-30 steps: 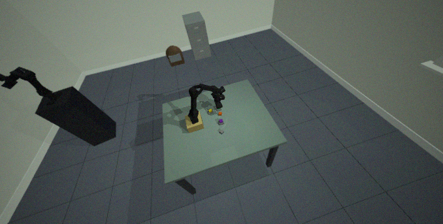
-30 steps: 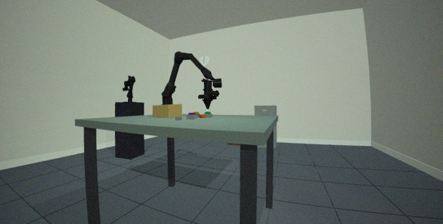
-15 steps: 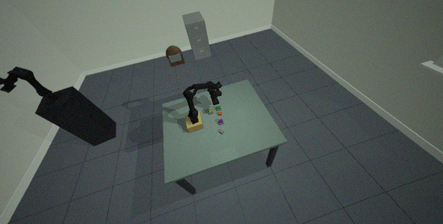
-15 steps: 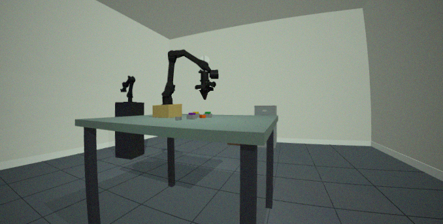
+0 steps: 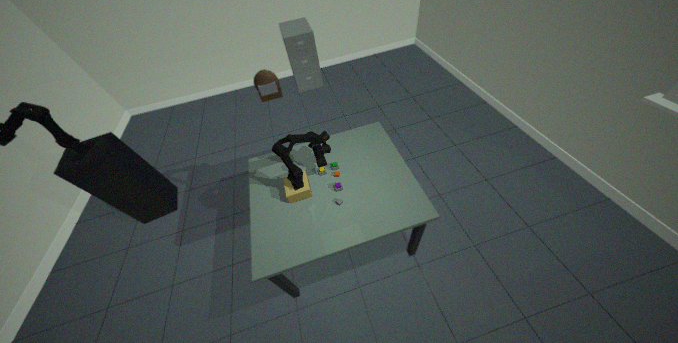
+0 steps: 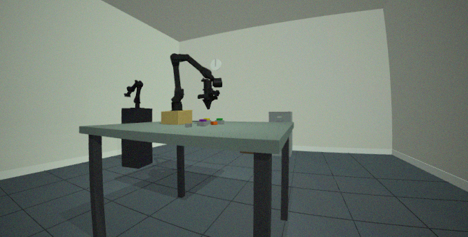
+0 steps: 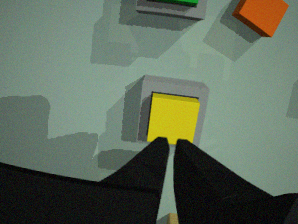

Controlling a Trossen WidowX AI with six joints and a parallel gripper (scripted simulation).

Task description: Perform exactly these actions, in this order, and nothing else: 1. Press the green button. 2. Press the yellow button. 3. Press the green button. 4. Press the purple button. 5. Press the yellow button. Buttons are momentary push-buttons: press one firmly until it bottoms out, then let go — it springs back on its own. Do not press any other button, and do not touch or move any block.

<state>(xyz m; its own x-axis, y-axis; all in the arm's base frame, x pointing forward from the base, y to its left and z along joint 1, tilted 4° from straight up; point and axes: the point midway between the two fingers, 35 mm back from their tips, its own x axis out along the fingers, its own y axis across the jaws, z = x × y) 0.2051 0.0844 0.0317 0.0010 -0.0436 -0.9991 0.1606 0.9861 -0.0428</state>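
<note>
Now: the yellow button 10 mm behind my gripper tip and 70 mm below it. From my gripper tip the other things lie so: purple button 30 mm ahead, 180 mm to the right, 70 mm below; green button 80 mm ahead, 10 mm to the right, 70 mm below; orange block 70 mm ahead, 80 mm to the right, 90 mm below.
</note>
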